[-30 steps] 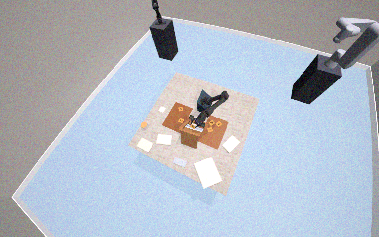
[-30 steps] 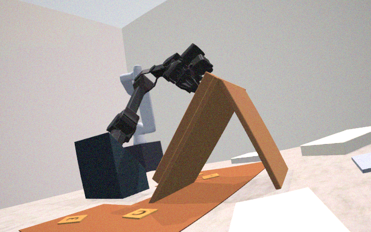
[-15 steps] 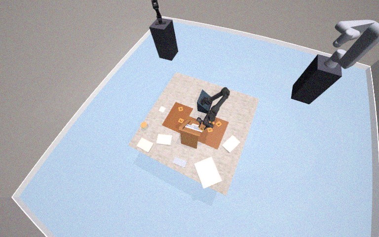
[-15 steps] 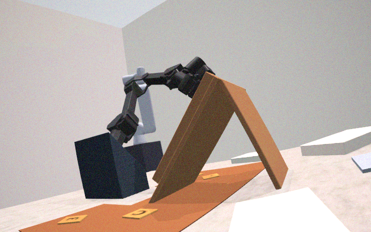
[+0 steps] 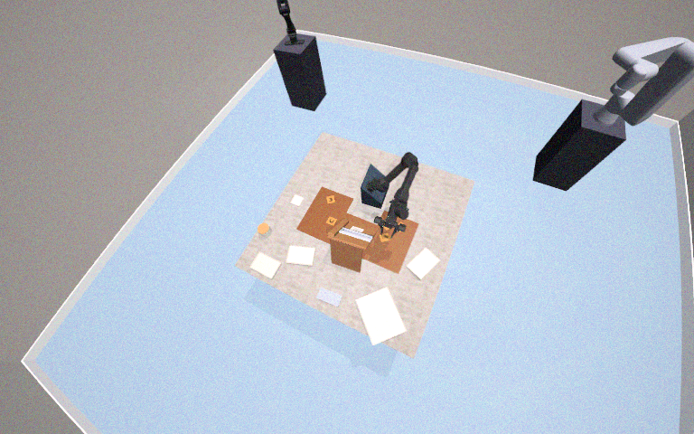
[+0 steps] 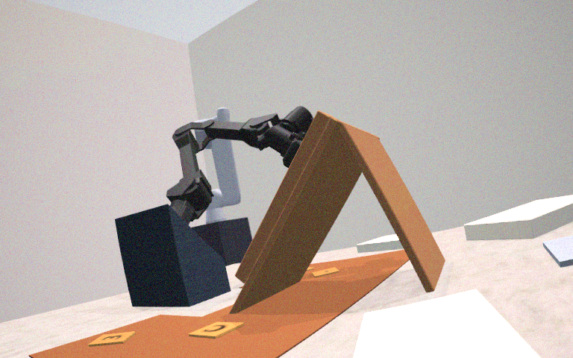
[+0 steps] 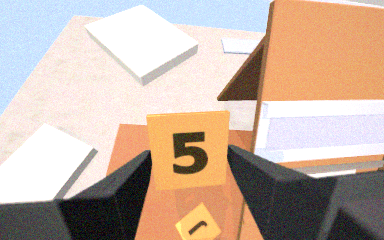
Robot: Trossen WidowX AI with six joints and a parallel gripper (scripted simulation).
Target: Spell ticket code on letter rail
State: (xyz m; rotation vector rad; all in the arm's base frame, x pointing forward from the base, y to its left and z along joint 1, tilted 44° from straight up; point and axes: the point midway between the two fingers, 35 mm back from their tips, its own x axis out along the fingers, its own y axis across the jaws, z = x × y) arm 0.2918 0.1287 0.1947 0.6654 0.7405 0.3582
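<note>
Now: gripper tip 2 cm past the white ticket, 20 cm to the left of it and 11 cm above it. Also, from my gripper tip: j tile: 7 cm behind, 3 cm to the right, 21 cm below; orange tile marked 5: right at my gripper tip; orange tile marked p: 16 cm behind, 4 cm to the right, 21 cm below.
</note>
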